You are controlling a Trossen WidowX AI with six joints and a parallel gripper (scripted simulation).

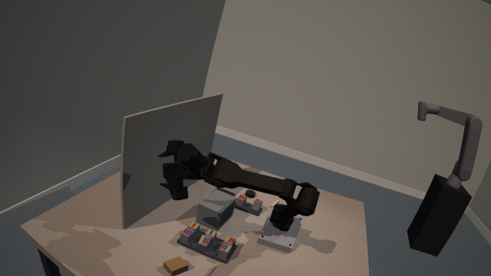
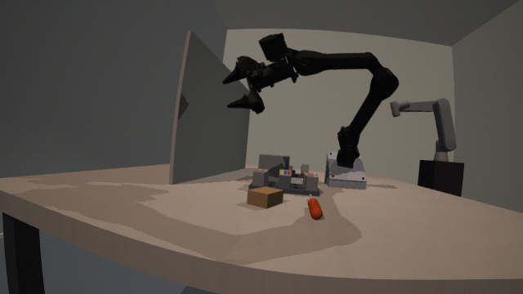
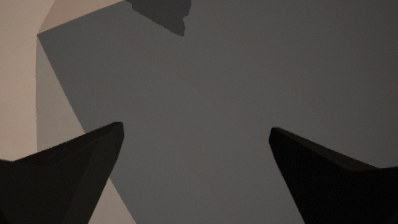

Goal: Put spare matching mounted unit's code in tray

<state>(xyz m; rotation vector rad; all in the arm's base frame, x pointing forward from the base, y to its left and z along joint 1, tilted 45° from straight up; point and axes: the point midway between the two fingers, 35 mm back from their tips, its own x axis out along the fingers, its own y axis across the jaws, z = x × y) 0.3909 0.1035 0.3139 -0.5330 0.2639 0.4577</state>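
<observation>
Right now my gripper tip is 200 mm past the grey spare block, 40 mm to the left of it and 230 mm above it. The rest, counted from my gripper tip: mounted unit (120 mm behind, 250 mm to the right, 220 mm below); then tall grey panel (110 mm ahead, 250 mm to the right, 50 mm below); then cardboard box (180 mm behind, 120 mm to the left, 260 mm below).
</observation>
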